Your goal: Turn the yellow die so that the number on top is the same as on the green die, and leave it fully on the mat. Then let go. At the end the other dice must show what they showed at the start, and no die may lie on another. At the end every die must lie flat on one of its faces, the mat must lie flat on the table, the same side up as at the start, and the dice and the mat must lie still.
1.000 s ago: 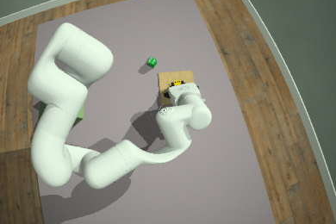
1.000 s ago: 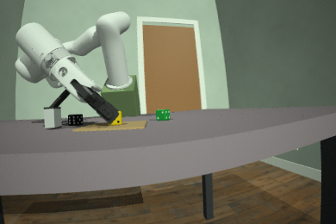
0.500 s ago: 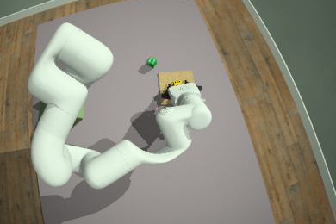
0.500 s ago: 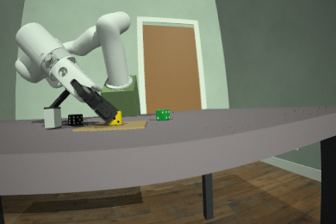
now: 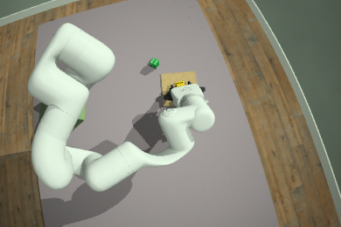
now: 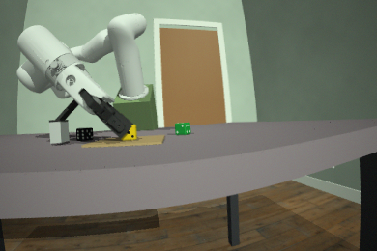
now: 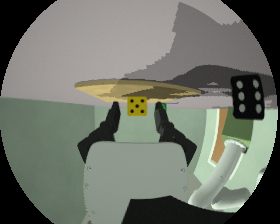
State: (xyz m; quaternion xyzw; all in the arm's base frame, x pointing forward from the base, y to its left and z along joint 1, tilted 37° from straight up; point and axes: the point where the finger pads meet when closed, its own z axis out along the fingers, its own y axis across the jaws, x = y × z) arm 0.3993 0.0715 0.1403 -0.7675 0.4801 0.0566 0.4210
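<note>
Right now my hand is 1 cm to the right of the yellow die and 1 cm above it. From my hand the other things lie so: green die 12 cm to the left, 10 cm behind, 2 cm below; then black die 12 cm to the right, 6 cm behind, 2 cm below; then mat 3 cm below, 1 cm to the left.
</note>
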